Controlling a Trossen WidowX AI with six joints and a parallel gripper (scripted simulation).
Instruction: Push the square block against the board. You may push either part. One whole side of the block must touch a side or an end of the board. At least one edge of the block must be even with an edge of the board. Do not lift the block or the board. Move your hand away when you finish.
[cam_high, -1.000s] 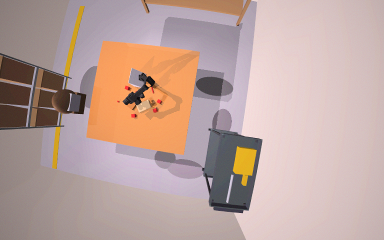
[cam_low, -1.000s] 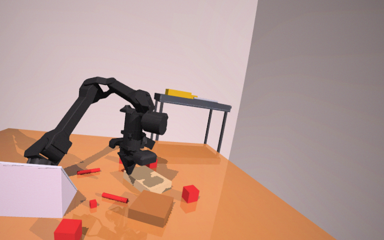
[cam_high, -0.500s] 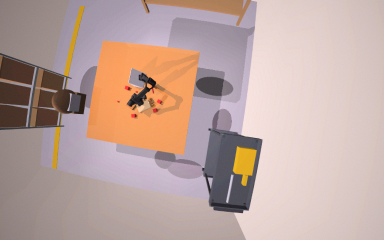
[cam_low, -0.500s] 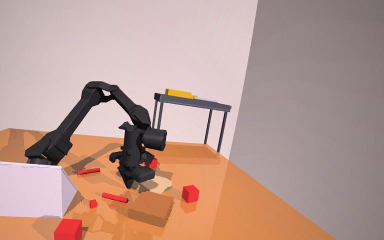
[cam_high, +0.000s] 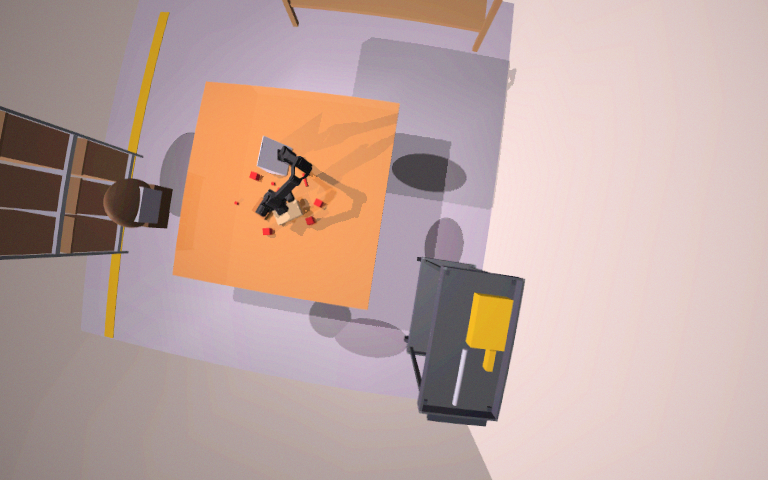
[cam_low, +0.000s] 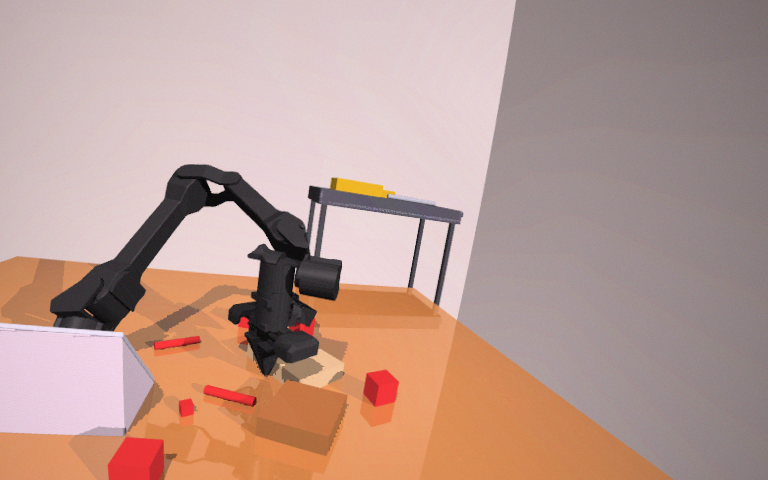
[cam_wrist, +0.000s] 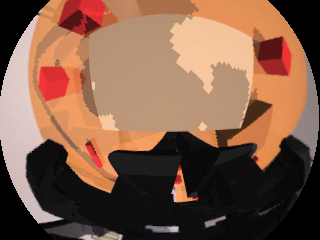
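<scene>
My gripper tip is now 60 mm short of the pale board, 30 mm to the right of it and 10 mm below it. The rest, counted from my gripper tip: brown square block 40 mm ahead, 130 mm to the right, 10 mm above.
</scene>
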